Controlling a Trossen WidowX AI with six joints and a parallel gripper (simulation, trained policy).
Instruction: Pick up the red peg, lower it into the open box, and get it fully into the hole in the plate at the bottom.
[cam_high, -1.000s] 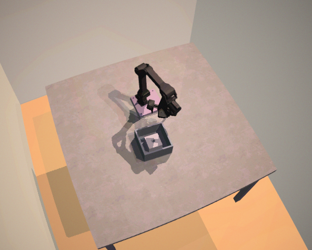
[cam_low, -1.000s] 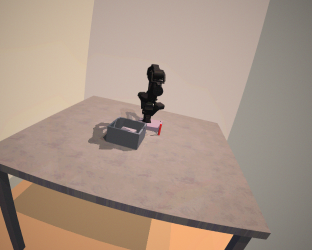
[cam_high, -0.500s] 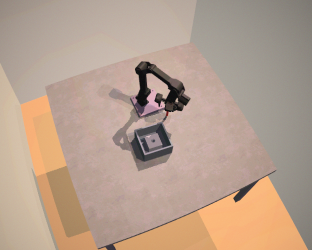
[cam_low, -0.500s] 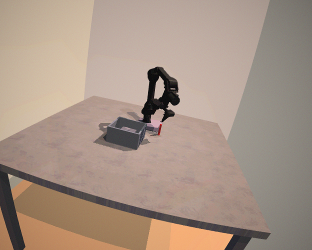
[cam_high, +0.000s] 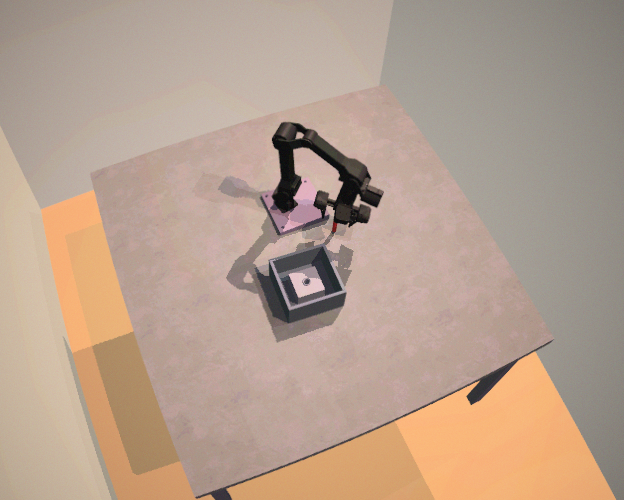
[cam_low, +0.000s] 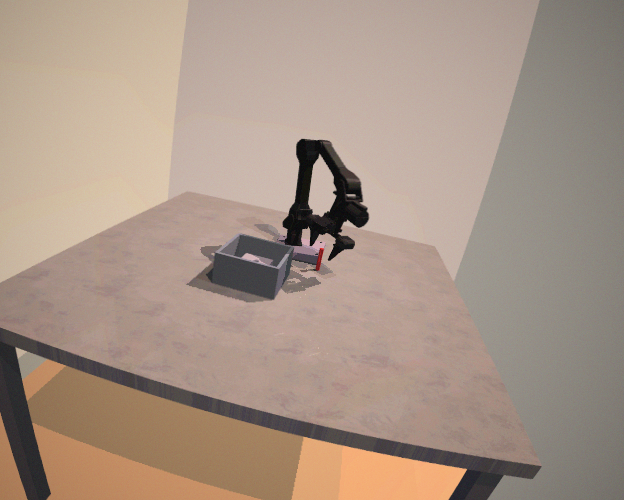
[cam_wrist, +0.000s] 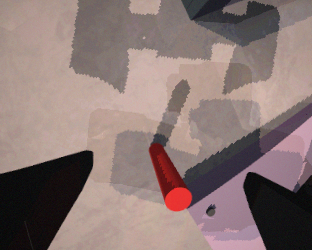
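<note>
The red peg lies 1 cm behind my gripper tip, 1 cm to the left of it and 3 cm below it. The rest, counted from my gripper tip: grey box 13 cm ahead, 21 cm to the right, 4 cm below; plate 13 cm ahead, 21 cm to the right, 2 cm below.
</note>
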